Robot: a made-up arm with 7 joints. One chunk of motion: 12 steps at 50 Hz.
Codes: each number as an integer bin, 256 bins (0 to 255) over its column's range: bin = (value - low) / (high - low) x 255, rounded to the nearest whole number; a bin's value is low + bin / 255 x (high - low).
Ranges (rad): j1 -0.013..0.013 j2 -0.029..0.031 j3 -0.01..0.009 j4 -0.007..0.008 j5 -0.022..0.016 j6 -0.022..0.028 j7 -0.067..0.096
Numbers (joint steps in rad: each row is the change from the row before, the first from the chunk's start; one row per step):
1: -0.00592 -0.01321 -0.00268 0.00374 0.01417 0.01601 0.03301
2: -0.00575 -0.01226 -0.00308 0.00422 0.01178 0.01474 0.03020
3: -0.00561 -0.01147 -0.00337 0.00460 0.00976 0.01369 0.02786
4: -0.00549 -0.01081 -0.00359 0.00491 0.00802 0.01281 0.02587
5: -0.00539 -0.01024 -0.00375 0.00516 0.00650 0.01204 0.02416
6: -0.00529 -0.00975 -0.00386 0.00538 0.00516 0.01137 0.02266
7: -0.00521 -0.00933 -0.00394 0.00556 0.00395 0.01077 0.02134
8: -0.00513 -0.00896 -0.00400 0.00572 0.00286 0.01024 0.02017
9: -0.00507 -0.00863 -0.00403 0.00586 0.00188 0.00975 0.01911
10: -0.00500 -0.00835 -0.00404 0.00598 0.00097 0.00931 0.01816
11: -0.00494 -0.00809 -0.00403 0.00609 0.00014 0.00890 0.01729
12: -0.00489 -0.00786 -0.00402 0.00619 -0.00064 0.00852 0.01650
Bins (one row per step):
1: 69 67 98 183 243 194 156
2: 71 71 93 191 227 187 152
3: 72 75 89 197 213 182 148
4: 74 77 86 202 201 178 145
5: 75 80 84 207 191 174 143
6: 76 82 82 210 182 170 140
7: 76 84 81 214 174 167 138
8: 77 85 81 216 167 164 136
9: 78 87 80 219 160 162 135
10: 78 88 80 221 154 160 133
11: 79 89 80 223 149 158 132
12: 80 90 80 224 143 156 131

